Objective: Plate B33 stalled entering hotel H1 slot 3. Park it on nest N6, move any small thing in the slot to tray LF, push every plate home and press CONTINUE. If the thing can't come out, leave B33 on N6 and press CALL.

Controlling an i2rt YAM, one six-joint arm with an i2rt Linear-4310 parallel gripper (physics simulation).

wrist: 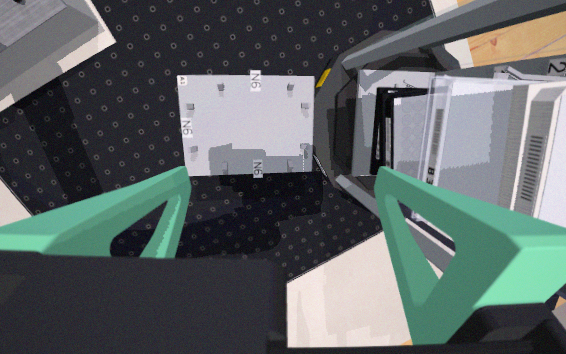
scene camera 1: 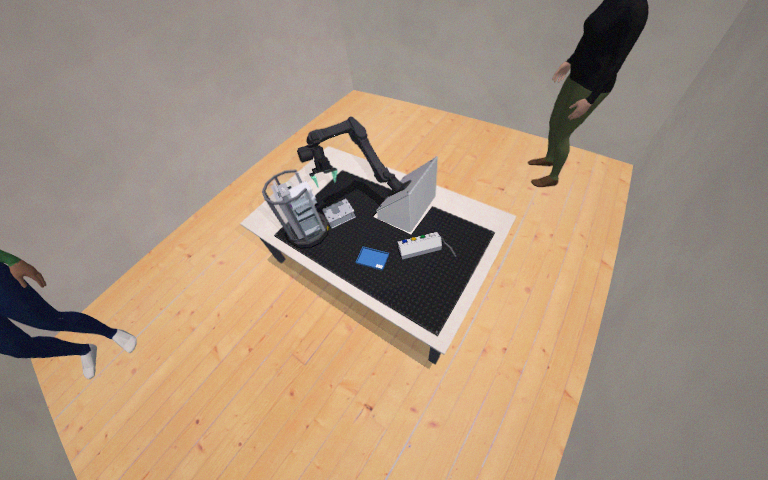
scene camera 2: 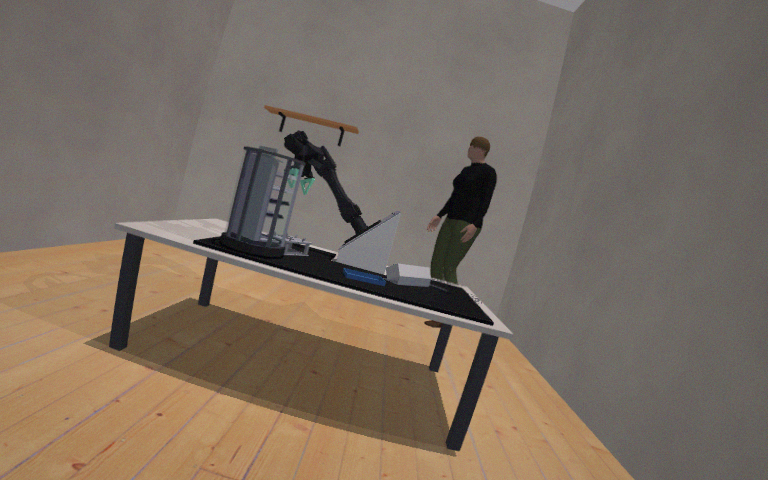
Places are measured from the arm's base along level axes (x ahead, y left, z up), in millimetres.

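Pixels of known places: gripper, fingertip midpoint: (wrist: 282,177) (scene camera 1: 326,185) (scene camera 2: 298,191); arm's base, link origin: (scene camera 1: 399,189) (scene camera 2: 363,232).
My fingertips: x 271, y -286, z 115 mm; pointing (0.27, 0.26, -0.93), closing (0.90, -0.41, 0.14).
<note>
Ahead of a thing's pixels: the offset from my fingertips to its middle.
My gripper (scene camera 1: 326,183) (scene camera 2: 298,189) (wrist: 282,177) is open and empty, with its green fingers high above the mat beside the hotel. Nest N6 @[7 mm back, 12 mm left, 228 mm down] (scene camera 1: 338,211) (wrist: 250,115) is a pale block with small pegs and no plate on it. The hotel @[182 mm ahead, 77 mm right, 66 mm down] (scene camera 1: 286,215) (scene camera 2: 265,198) (wrist: 430,31) is a round grey cage with stacked plates. In the wrist view a clear plate @[139 mm ahead, 54 mm right, 7 mm down] (wrist: 462,112) near the right finger has a label starting "B 3", partly hidden. Slot numbers and any small thing inside cannot be made out. A blue tray @[121 mm ahead, 373 mm left, 257 mm down] (scene camera 1: 372,257) (scene camera 2: 365,276) lies on the mat, its label unreadable.
A white button box @[76 mm back, 546 mm left, 224 mm down] (scene camera 1: 420,247) (scene camera 2: 411,275) with coloured buttons and a cable stands beside the tray. The grey wedge (scene camera 1: 416,198) (scene camera 2: 370,246) stands by the arm's base. Hotel posts and the top ring are close to the fingers. People stand away from the table.
</note>
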